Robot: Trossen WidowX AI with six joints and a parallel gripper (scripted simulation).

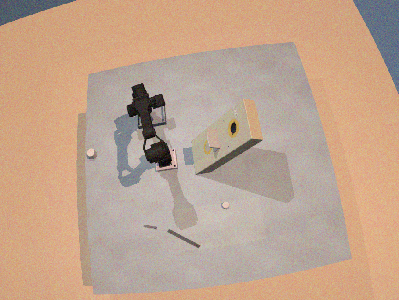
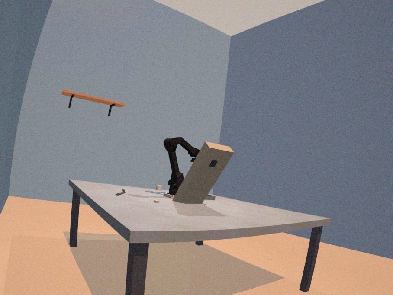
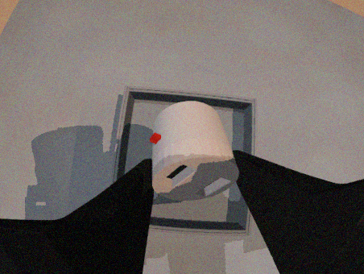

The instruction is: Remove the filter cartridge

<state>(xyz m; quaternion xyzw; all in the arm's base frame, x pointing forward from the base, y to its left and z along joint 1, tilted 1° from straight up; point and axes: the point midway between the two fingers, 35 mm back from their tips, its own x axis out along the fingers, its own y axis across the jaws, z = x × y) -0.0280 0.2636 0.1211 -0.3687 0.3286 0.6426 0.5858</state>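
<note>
Now: the round filter cartridge right at my gripper tip. From my gripper tip the other things lie so: grey tray 10 cm below.
</note>
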